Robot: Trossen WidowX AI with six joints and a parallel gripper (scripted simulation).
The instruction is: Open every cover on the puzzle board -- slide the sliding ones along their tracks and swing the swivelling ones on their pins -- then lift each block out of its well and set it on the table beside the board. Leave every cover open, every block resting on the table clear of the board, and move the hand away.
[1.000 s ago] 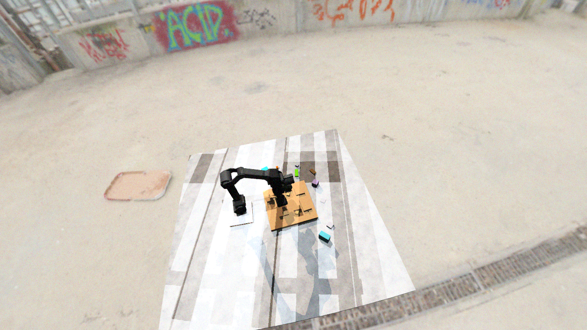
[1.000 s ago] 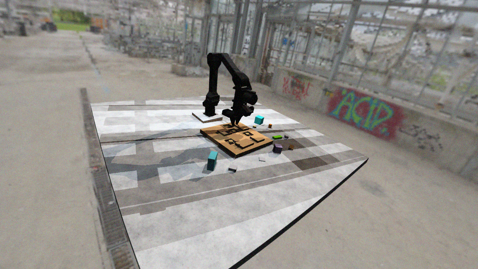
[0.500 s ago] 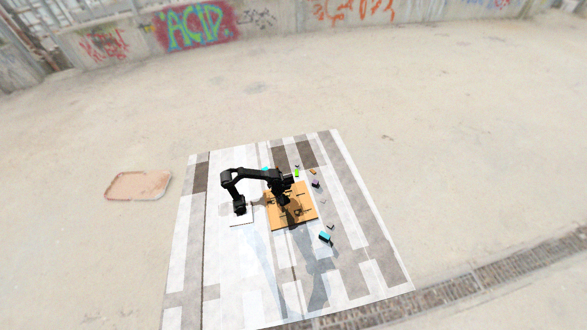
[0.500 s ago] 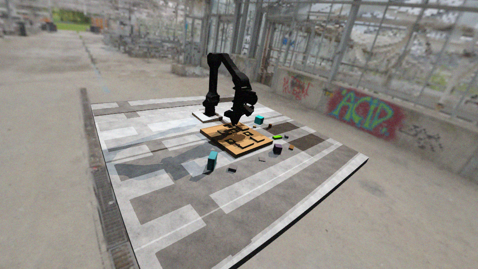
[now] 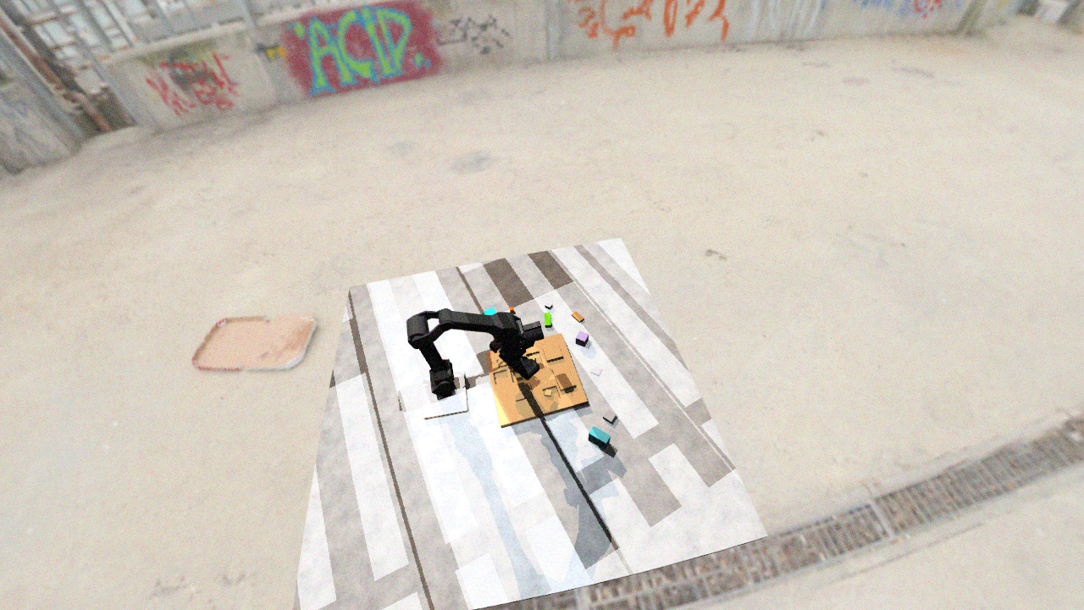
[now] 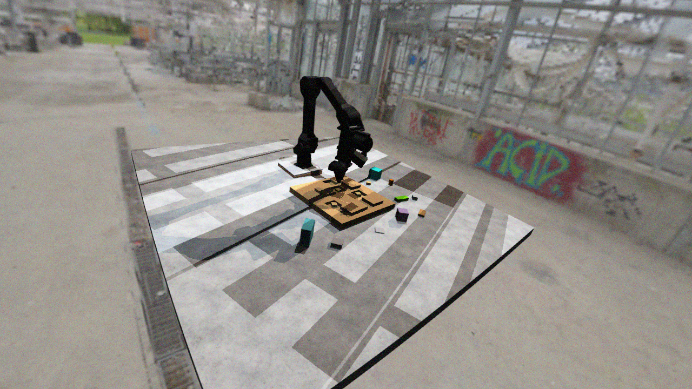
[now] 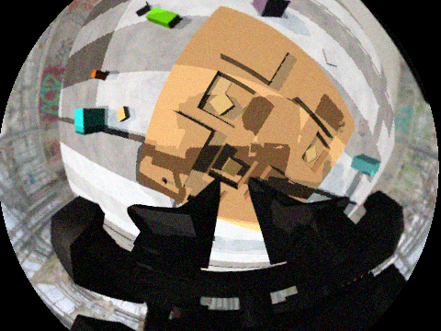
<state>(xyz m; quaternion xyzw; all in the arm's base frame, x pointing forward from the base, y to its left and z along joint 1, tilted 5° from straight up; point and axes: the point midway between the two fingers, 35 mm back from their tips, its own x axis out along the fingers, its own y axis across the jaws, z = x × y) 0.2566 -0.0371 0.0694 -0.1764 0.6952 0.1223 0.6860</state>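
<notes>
Now: gripper tip 6 cm short of the tan puzzle board, 1 cm to the left of it and 3 cm above it. Round my gripper tip: green block (19 cm ahead, 20 cm to the left, 5 cm below); then cyan cube (2 cm behind, 29 cm to the left, 3 cm below); then purple cube (27 cm ahead, 5 cm to the left, 4 cm below).
</notes>
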